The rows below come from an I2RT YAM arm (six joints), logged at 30 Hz.
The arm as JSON. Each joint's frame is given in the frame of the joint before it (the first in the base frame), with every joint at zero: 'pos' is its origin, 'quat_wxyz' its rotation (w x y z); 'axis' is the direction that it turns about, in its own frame. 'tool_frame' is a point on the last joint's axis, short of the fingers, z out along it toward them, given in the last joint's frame.
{
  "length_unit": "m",
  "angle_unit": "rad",
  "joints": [
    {
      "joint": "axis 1",
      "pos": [
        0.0,
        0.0,
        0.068
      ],
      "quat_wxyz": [
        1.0,
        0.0,
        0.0,
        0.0
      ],
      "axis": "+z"
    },
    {
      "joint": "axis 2",
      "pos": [
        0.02,
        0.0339,
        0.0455
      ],
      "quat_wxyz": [
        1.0,
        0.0,
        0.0,
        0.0
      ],
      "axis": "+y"
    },
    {
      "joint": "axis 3",
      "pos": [
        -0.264,
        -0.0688,
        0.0
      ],
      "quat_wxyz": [
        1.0,
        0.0,
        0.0,
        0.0
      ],
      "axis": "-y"
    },
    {
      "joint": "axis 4",
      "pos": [
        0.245,
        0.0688,
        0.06
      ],
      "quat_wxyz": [
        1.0,
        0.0,
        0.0,
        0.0
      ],
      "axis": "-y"
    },
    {
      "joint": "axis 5",
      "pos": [
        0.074,
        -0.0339,
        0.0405
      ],
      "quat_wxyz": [
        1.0,
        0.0,
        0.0,
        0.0
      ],
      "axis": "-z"
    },
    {
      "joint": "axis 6",
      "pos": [
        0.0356,
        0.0,
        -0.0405
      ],
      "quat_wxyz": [
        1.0,
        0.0,
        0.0,
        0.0
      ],
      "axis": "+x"
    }
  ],
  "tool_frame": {
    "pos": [
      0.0,
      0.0,
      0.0
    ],
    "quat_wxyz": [
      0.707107,
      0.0,
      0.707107,
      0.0
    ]
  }
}
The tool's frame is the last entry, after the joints.
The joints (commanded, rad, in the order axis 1, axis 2, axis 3, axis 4, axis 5, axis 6), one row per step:
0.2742 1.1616 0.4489 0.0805 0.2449 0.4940
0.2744 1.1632 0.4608 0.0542 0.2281 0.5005
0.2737 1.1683 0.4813 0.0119 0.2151 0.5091
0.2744 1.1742 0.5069 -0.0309 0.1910 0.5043
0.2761 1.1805 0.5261 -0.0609 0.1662 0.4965
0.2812 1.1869 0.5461 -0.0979 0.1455 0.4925
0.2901 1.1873 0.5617 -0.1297 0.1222 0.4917
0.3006 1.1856 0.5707 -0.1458 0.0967 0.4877
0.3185 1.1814 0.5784 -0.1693 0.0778 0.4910
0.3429 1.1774 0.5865 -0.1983 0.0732 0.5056
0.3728 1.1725 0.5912 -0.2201 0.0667 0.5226
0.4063 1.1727 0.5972 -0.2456 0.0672 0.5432
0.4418 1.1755 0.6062 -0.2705 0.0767 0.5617
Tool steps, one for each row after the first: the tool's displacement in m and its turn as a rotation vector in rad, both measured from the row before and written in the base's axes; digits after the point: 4 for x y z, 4 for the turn. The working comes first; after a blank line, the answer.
Tool pose at each row, in the base's axes (x y z in m, rotation vector in rad; the steps are taken from these numbers as rounded here):
0.2210 0.0532 0.1768 0.3746 2.1538 0.1656
0.2214 0.0540 0.1778 0.3729 2.1736 0.1800
0.2225 0.0546 0.1794 0.3769 2.2020 0.1862
0.2242 0.0561 0.1825 0.3594 2.2328 0.1996
0.2256 0.0578 0.1846 0.3371 2.2585 0.2159
0.2264 0.0600 0.1864 0.3175 2.2889 0.2291
0.2260 0.0629 0.1885 0.2960 2.3138 0.2519
0.2253 0.0662 0.1904 0.2673 2.3289 0.2812
0.2231 0.0707 0.1918 0.2420 2.3487 0.3078
0.2201 0.0758 0.1929 0.2293 2.3702 0.3243
0.2165 0.0821 0.1938 0.2117 2.3888 0.3482
0.2127 0.0889 0.1937 0.1975 2.4132 0.3631
0.2092 0.0959 0.1941 0.1820 2.4340 0.3671

0.0004 0.0008 0.0010 0.0107 0.0180 0.0099
0.0011 0.0006 0.0016 0.0073 0.0280 0.0044
0.0017 0.0015 0.0031 0.0047 0.0263 0.0223
0.0014 0.0017 0.0021 0.0049 0.0206 0.0256
0.0008 0.0022 0.0018 0.0038 0.0261 0.0232
-0.0004 0.0029 0.0021 0.0100 0.0203 0.0265
-0.0007 0.0033 0.0019 0.0123 0.0098 0.0318
-0.0022 0.0045 0.0014 0.0113 0.0155 0.0292
-0.0030 0.0051 0.0011 0.0077 0.0193 0.0174
-0.0036 0.0063 0.0009 0.0117 0.0161 0.0224
-0.0038 0.0068 -0.0001 0.0058 0.0222 0.0183
-0.0035 0.0070 0.0004 -0.0022 0.0180 0.0154

